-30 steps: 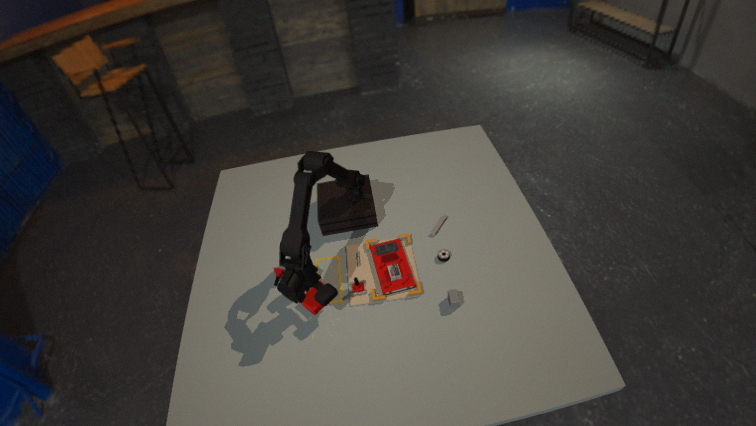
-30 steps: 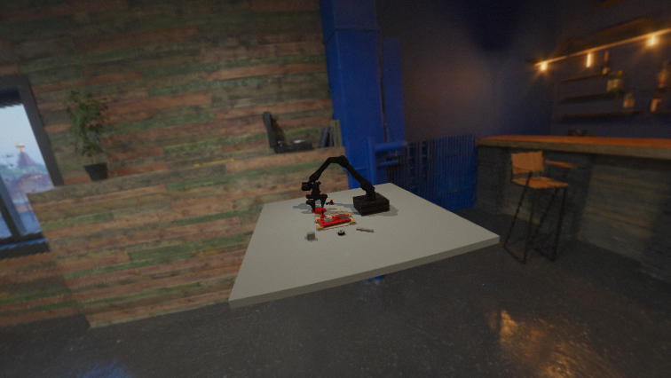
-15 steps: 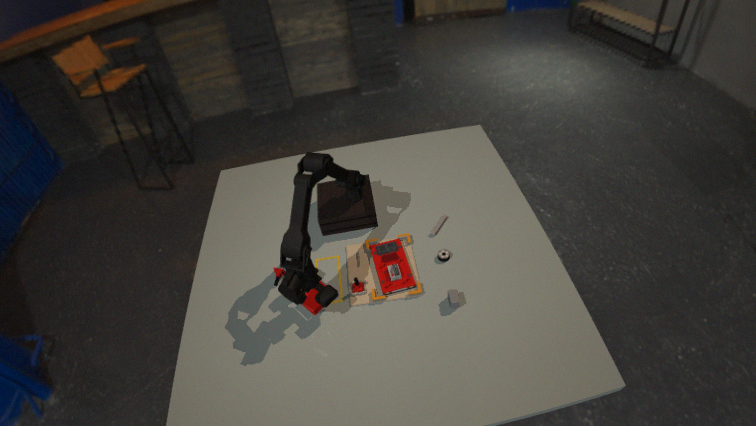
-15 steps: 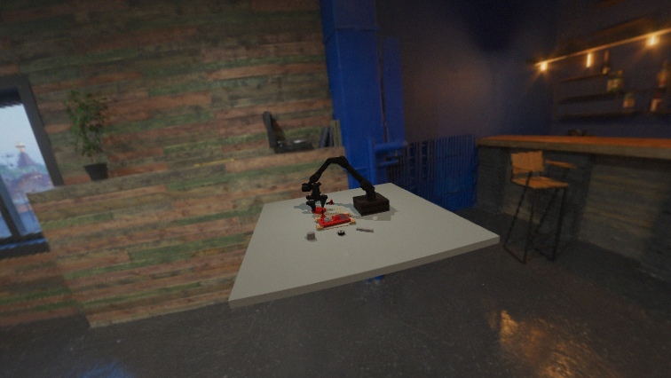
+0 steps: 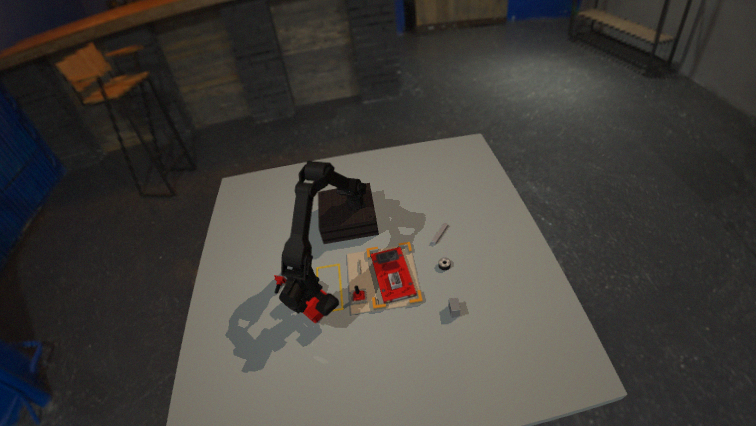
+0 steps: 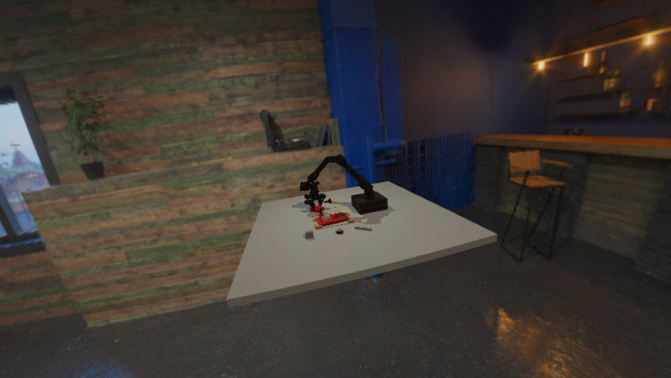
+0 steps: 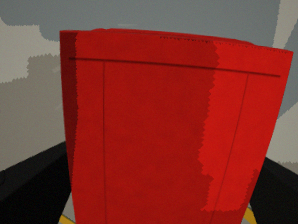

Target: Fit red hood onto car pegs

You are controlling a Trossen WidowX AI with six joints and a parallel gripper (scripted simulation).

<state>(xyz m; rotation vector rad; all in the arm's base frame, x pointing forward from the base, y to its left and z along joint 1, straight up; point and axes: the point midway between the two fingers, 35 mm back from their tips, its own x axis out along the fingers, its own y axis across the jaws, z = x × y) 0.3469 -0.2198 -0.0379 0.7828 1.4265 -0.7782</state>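
The grey engine block lies 27 cm to the left of my gripper tip and 1 cm above it. Also, from my gripper tip: red hood 1 cm above; black wheel 44 cm to the left, 2 cm behind; tan jig board 24 cm to the left, 4 cm behind.
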